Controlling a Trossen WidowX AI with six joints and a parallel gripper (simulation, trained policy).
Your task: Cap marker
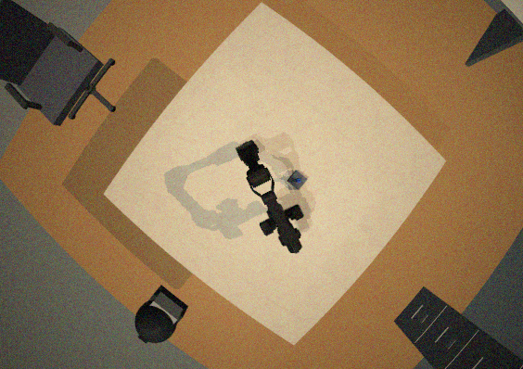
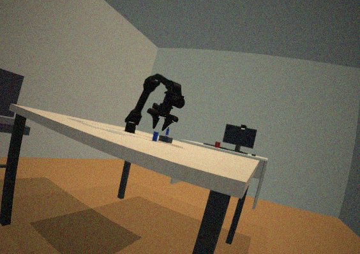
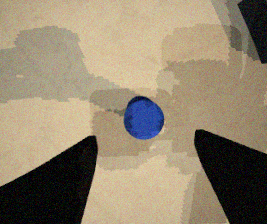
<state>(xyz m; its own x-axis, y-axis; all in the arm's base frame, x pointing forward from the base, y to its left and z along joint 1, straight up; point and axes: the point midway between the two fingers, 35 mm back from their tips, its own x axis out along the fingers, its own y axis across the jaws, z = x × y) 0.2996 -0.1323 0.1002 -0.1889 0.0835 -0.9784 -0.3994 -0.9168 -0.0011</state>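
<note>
Right now my gripper tip is 4 cm above the blue cap and 1 cm past it. Round my gripper tip: grey holder block 17 cm to the left, 5 cm below, 3 cm behind.
</note>
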